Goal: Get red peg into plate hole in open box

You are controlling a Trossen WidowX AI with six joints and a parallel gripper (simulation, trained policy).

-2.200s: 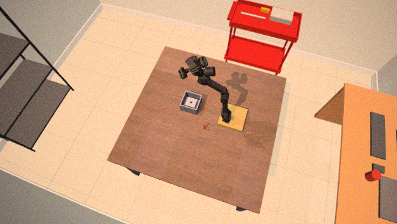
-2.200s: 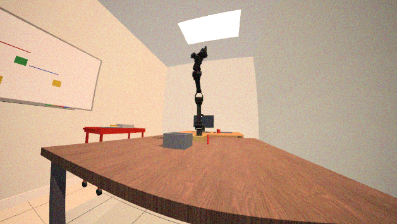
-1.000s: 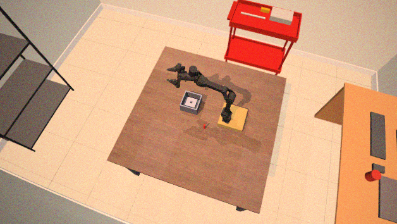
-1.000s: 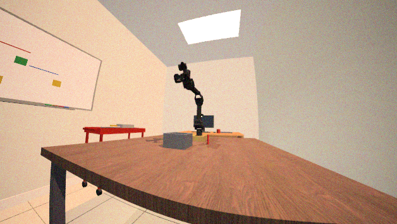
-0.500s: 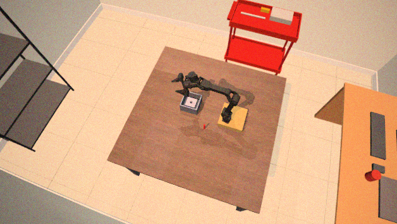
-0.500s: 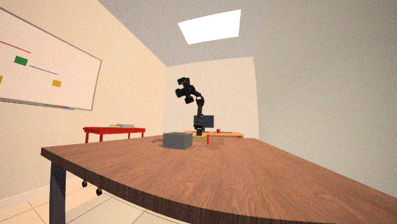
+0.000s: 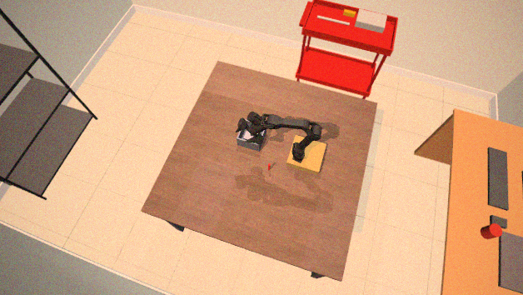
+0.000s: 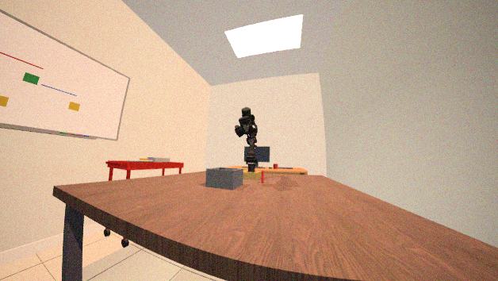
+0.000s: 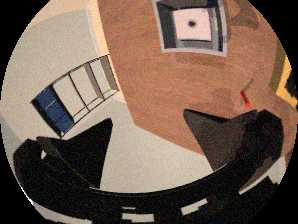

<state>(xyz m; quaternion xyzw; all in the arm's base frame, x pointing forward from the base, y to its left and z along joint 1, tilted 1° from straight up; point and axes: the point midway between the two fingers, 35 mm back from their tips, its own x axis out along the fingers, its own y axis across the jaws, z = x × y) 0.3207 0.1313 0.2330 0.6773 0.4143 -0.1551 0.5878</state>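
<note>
Now: gripper tip 200 mm past the red peg, 10 mm to the right of it and 230 mm above it. The rest, counted from my gripper tip: plate (10 mm ahead, 140 mm to the right, 220 mm below); grey box (10 mm ahead, 140 mm to the right, 240 mm below).
</note>
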